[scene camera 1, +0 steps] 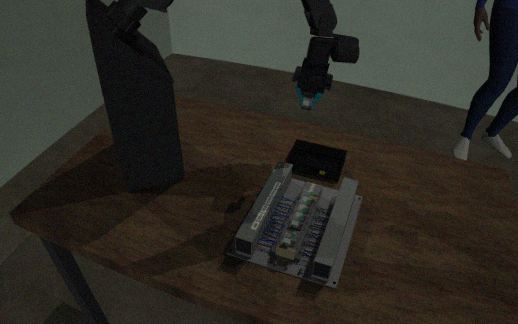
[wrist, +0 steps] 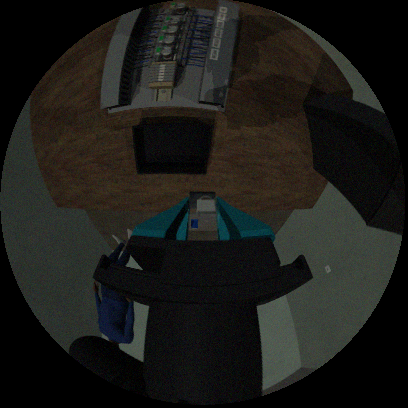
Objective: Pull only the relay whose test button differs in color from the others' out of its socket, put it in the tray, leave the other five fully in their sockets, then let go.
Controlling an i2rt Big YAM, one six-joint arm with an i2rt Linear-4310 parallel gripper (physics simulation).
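Pixels of known places: gripper, between the fingertips: (scene camera 1: pixel 306 105) (wrist: pixel 202 201); arm's base, origin of its link: (scene camera 1: pixel 114 27).
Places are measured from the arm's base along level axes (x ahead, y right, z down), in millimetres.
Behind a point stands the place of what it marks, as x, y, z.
My gripper (scene camera 1: pixel 308 103) {372, -314, 259} (wrist: pixel 202 201) {372, -314, 259} is shut on a pale grey relay (scene camera 1: pixel 306 101) {374, -305, 240} (wrist: pixel 204 222) {373, -315, 231} with a blue test button. It holds the relay high in the air, beyond the tray's far side in the scene view. The black tray (scene camera 1: pixel 306 162) {394, -304, 447} (wrist: pixel 172 145) {419, -315, 447} lies on the table behind the panel, with a small yellow mark at its near right in the scene view. Relays with green buttons (scene camera 1: pixel 302 206) {489, -82, 396} (wrist: pixel 168 39) {483, -96, 382} stand in a row in their sockets, with a gap towards the near end in the scene view. How deeply each one sits is too small to tell.
The grey panel plate (scene camera 1: pixel 350 240) {626, -85, 447} (wrist: pixel 188 89) {420, -181, 447} carries two long wiring ducts (scene camera 1: pixel 334 230) {594, -42, 387} (wrist: pixel 114 65) {568, -151, 387} beside the relay row, with blue wires between. A tall dark pedestal (scene camera 1: pixel 142 115) {75, 19, 215} stands on the table at left. A person in blue (scene camera 1: pixel 502 55) (wrist: pixel 116 315) stands beyond the table.
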